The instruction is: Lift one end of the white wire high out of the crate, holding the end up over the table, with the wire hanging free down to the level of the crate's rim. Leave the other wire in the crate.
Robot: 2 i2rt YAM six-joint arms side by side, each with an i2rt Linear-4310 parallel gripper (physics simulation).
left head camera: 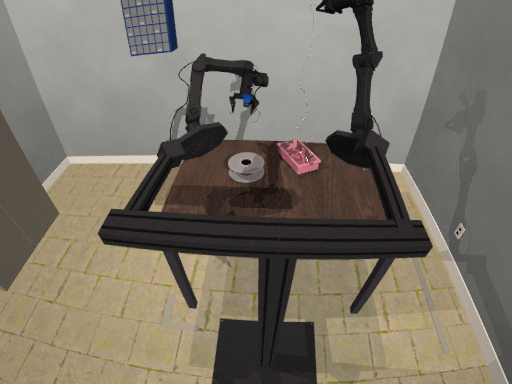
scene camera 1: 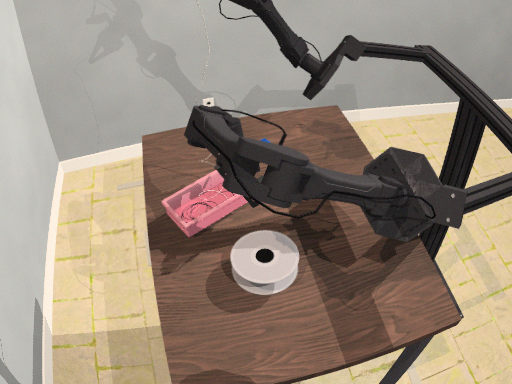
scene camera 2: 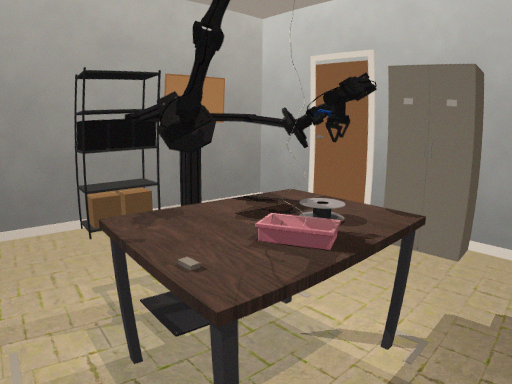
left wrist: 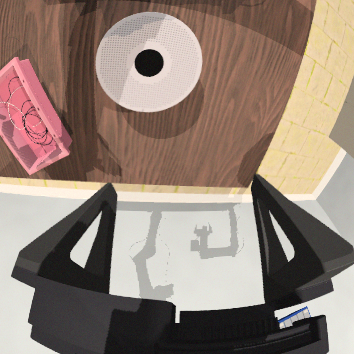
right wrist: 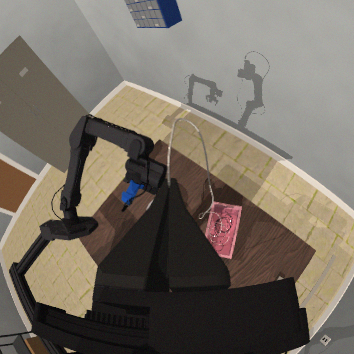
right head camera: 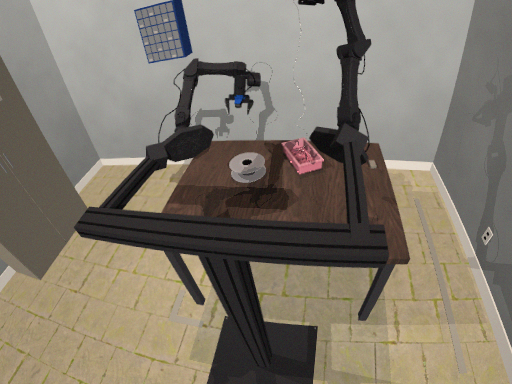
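Pixels of known places: left gripper, fingertip midpoint: (left head camera: pixel 241 113) (scene camera 1: pixel 245 197) (scene camera 2: pixel 337 139) (left wrist: pixel 181 184) (right wrist: pixel 146 186) (right head camera: pixel 238 114); right gripper, fingertip midpoint: (left head camera: pixel 316 9) (right wrist: pixel 170 183) (right head camera: pixel 298 3); left arm's base at its link origin: (left head camera: pixel 199 140) (scene camera 1: pixel 399 194) (scene camera 2: pixel 296 126) (right wrist: pixel 72 224) (right head camera: pixel 186 142); right arm's base at its link origin: (scene camera 1: pixel 321 71) (scene camera 2: pixel 187 125).
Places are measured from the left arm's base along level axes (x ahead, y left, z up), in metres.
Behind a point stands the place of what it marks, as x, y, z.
The pink crate (left head camera: pixel 306 167) @[0.413, -0.413, -0.350] (right head camera: pixel 311 166) @[0.425, -0.428, -0.354] (scene camera 1: pixel 215 219) @[0.485, -0.284, -0.374] (scene camera 2: pixel 295 237) @[0.567, -0.397, -0.356] (left wrist: pixel 50 110) @[0.493, -0.278, -0.367] (right wrist: pixel 238 222) @[0.603, -0.376, -0.322] stands on the table, with a coiled dark wire (left wrist: pixel 34 124) @[0.547, -0.330, -0.381] inside. My right gripper (left head camera: pixel 318 7) @[0.463, -0.382, 0.486] (right wrist: pixel 170 183) @[0.463, -0.382, 0.486] is high above the table, its fingers shut on one end of the white wire (left head camera: pixel 301 82) @[0.491, -0.330, 0.115] (right head camera: pixel 294 75) @[0.483, -0.331, 0.138] (scene camera 1: pixel 209 45) @[0.467, -0.357, 0.233] (scene camera 2: pixel 290 45) @[0.473, -0.369, 0.288] (right wrist: pixel 169 162) @[0.470, -0.380, 0.506]. The wire arches from the fingertips and hangs, slightly wavy, down toward the crate; white strands also show inside it. My left gripper (left head camera: pixel 243 111) @[0.374, -0.056, -0.048] (right head camera: pixel 239 111) @[0.374, -0.056, -0.048] (left wrist: pixel 181 184) @[0.374, -0.056, -0.048] is open and empty, above the table at the left in the head views.
A grey-white spool (left head camera: pixel 237 162) @[0.313, -0.041, -0.320] (right head camera: pixel 239 162) @[0.318, -0.045, -0.320] (scene camera 1: pixel 247 255) @[0.379, -0.089, -0.320] (left wrist: pixel 120 50) @[0.322, -0.143, -0.320] stands beside the crate on the wooden table (left head camera: pixel 340 195) @[0.268, -0.621, -0.385] (scene camera 1: pixel 225 340) @[0.445, 0.174, -0.386] (scene camera 2: pixel 220 280) @[0.697, -0.717, -0.385]. A small pale block (right head camera: pixel 372 164) @[0.565, -0.761, -0.370] (scene camera 2: pixel 189 263) @[0.594, -0.765, -0.370] lies near the table's edge. A dark frame (left head camera: pixel 265 235) @[-0.458, -0.388, 0.071] runs along the front.
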